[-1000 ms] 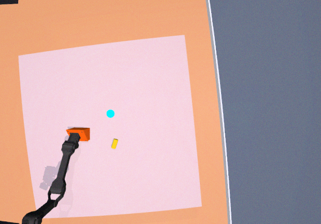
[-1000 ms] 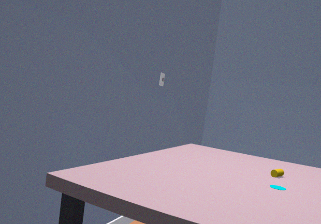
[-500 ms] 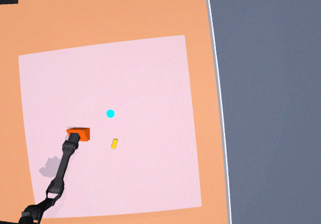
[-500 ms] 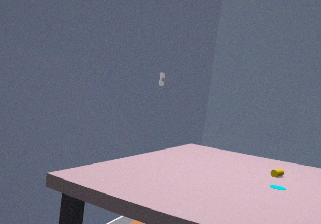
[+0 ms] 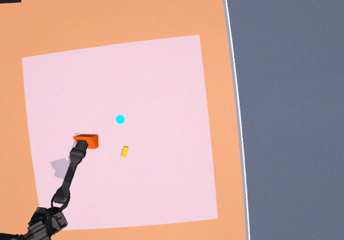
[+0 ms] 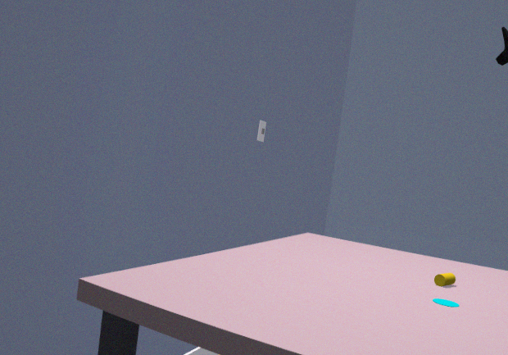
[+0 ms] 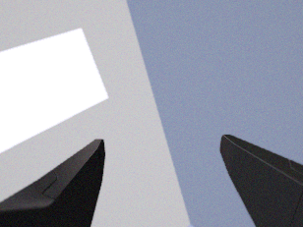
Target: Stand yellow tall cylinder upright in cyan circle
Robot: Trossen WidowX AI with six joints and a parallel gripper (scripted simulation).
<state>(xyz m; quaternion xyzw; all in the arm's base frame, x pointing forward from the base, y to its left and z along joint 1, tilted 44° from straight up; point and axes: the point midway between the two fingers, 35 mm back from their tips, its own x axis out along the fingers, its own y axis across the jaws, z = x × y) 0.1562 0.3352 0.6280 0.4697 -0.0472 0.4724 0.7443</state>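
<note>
Now: the yellow tall cylinder 780 mm below my gripper tip, 130 mm to the left of it and 80 mm ahead of it. From my gripper tip the other things lie so: cyan circle: 790 mm below, 350 mm to the left, 40 mm ahead.
</note>
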